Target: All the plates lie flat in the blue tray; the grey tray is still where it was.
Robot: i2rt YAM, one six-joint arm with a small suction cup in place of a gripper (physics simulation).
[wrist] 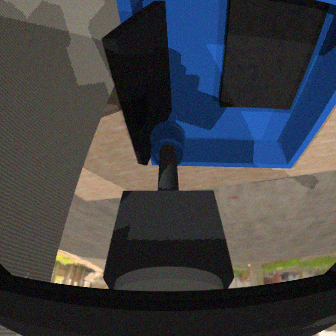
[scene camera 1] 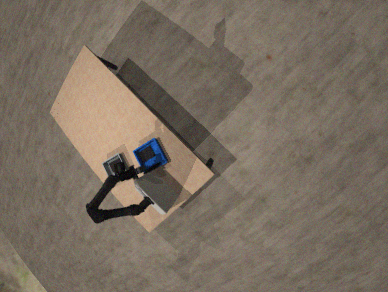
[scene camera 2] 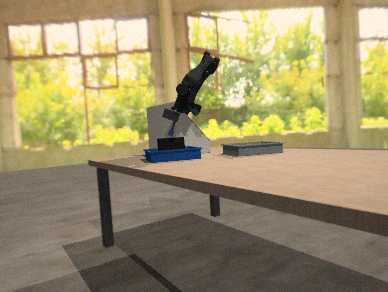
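Where they show: hand, tool point: [wrist: 167, 136] [scene camera 1: 148, 167] [scene camera 2: 170, 135]; arm's base, link origin: [scene camera 1: 148, 199].
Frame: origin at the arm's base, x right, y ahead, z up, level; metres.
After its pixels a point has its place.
Observation:
The blue tray [scene camera 1: 161, 154] @(z -0.147, x 0.257, y 0.217 m) [scene camera 2: 172, 154] @(z -0.168, x 0.195, y 0.373 m) [wrist: 197, 50] @(z -0.194, x 0.108, y 0.236 m) stands near the table's corner. One black plate [scene camera 1: 146, 153] @(z -0.183, x 0.133, y 0.317 m) [wrist: 271, 60] @(z -0.184, x 0.127, y 0.316 m) lies flat inside it. A second black plate [scene camera 2: 171, 143] @(z -0.126, x 0.112, y 0.185 m) [wrist: 140, 77] @(z -0.119, x 0.087, y 0.189 m) stands tilted on edge against the tray's near wall and rises above the rim. My suction cup [scene camera 2: 171, 132] [wrist: 167, 138] hangs just above that plate's edge at the tray's rim and holds nothing. The grey tray [scene camera 1: 109, 164] [scene camera 2: 252, 149] stands beside the blue one, partly under my arm in the top view; I see no plates in it.
A large grey block [scene camera 1: 158, 191] @(z -0.026, x 0.100, y 0.004 m) [scene camera 2: 156, 121] @(z 0.000, x 0.104, y -0.028 m) [wrist: 40, 133] @(z -0.025, x 0.047, y 0.172 m) carrying the arm's base stands right behind the blue tray. The wooden table [scene camera 1: 91, 110] @(z -0.197, x -0.092, y 1.044 m) [scene camera 2: 265, 174] @(z -0.197, x 0.186, y 0.958 m) stretches away past the grey tray; its edge runs close by the blue tray.

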